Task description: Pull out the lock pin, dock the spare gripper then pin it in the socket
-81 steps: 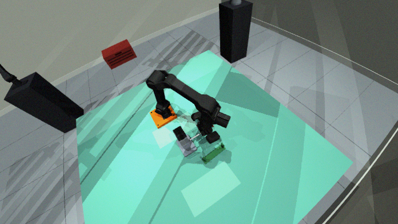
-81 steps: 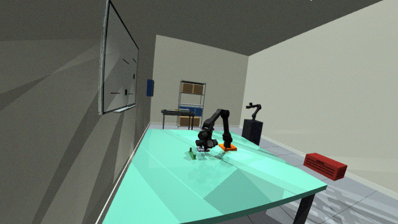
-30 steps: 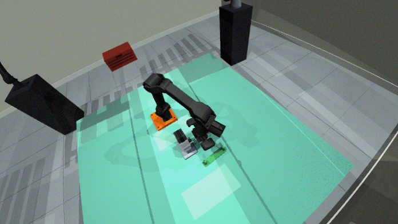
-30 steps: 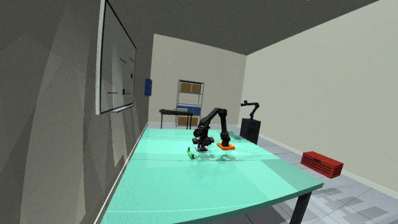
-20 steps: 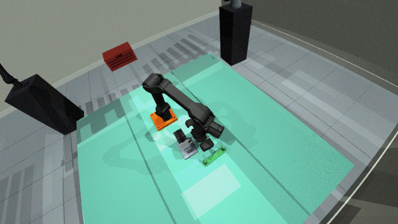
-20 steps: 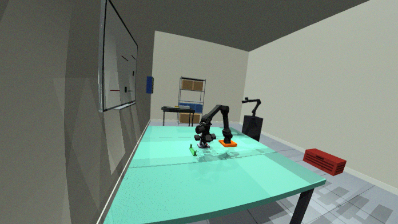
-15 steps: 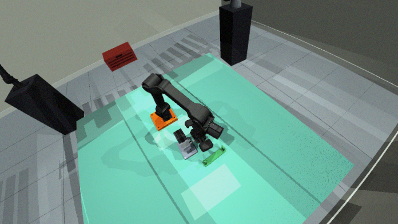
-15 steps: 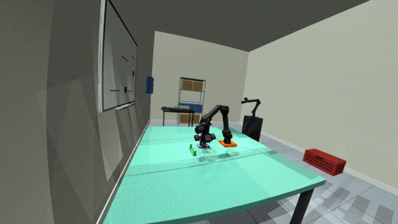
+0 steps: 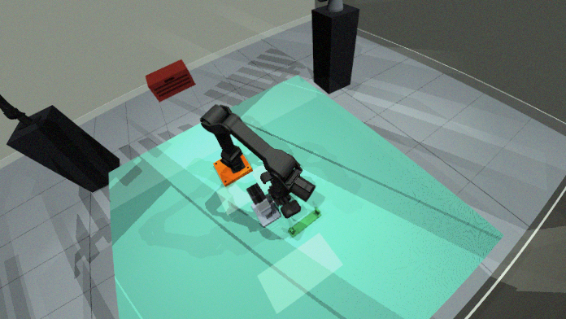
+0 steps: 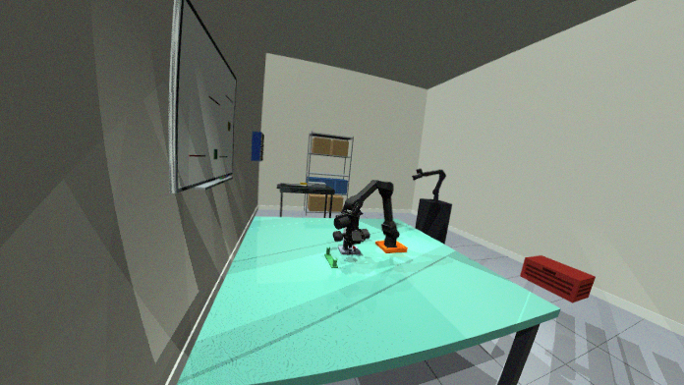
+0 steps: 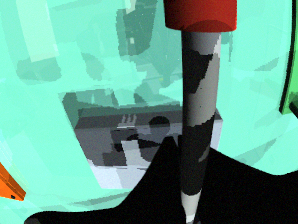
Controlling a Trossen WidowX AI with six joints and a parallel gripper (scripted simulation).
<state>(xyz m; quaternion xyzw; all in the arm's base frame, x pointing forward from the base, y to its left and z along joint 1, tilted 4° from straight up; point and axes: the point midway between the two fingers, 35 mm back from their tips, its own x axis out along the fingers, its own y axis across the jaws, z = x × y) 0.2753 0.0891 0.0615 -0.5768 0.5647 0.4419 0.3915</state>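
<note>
The mount socket is 1 cm behind my gripper tip and 5 cm to the right of it. Also, from my gripper tip: green bracket strip: 11 cm ahead, 6 cm to the left, 2 cm below; spare gripper: 5 cm to the right, 8 cm above.
</note>
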